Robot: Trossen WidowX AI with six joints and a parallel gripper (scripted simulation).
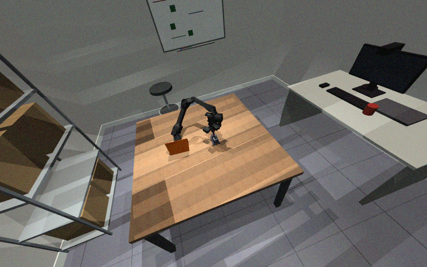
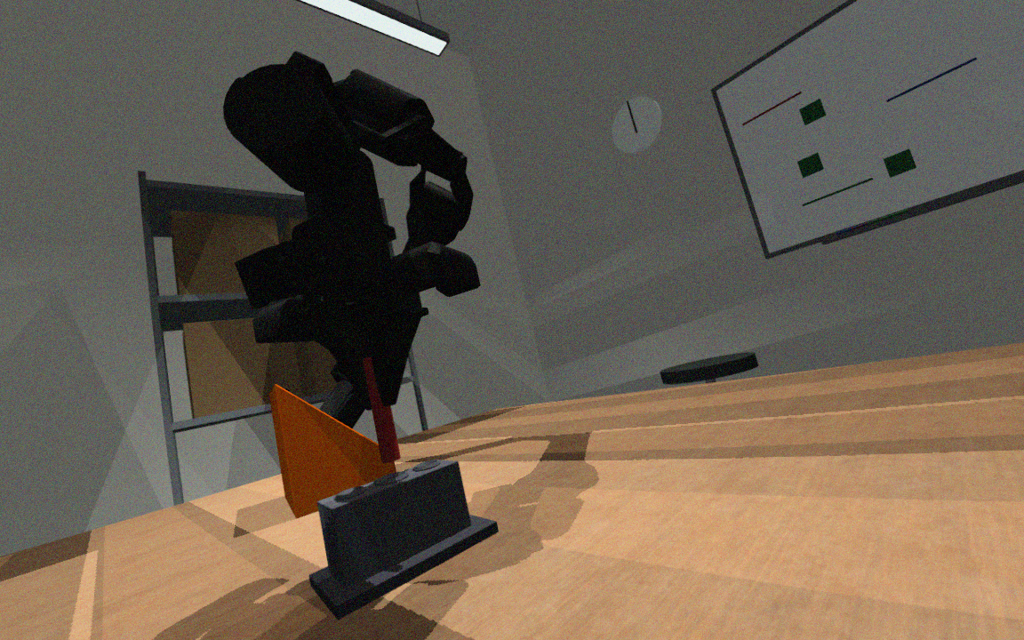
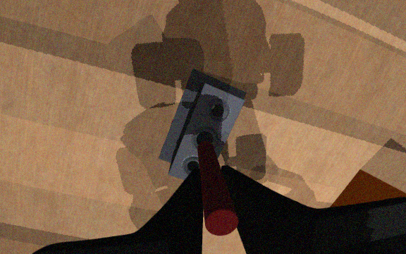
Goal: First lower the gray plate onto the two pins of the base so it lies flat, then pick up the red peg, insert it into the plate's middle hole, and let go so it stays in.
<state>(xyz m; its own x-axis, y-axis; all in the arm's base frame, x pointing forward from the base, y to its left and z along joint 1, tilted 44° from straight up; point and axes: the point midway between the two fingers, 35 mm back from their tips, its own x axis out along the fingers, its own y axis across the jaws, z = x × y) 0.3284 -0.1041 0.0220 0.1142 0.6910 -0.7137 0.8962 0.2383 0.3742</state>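
Right now my gripper tip is right at the red peg. The rest, counted from my gripper tip: base 100 mm below; then gray plate 70 mm below.
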